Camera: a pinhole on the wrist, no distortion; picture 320 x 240 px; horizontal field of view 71.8 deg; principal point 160.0 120.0 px. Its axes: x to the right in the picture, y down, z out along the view. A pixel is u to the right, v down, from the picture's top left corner.
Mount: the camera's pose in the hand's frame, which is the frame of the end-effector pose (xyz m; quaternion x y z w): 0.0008 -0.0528 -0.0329 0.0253 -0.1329 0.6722 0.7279
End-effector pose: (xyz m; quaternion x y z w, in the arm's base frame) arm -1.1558 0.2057 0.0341 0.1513 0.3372 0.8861 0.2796
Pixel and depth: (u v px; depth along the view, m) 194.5 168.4 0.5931
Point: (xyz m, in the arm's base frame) -0.7054 0.4024 0.3568
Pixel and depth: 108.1 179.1 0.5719
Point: -0.6293 0.4757 0.1536
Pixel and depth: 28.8 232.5 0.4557
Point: -0.6064 0.4177 -0.0319
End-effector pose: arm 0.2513 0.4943 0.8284 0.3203 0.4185 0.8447 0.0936
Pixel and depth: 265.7 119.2 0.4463
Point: 0.5772 0.7222 1.0455
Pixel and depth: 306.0 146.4 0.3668
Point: 0.5589 0.6285 1.0354
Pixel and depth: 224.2 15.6 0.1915
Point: 0.3068 0.6664 0.8989
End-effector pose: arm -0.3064 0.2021 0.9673 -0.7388 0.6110 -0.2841 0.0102
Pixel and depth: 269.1 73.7 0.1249
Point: -0.2400 0.1633 0.8915
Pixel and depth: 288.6 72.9 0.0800
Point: -0.2573 0.1828 0.9321
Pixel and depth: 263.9 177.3 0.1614
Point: -0.2453 0.2160 0.8335
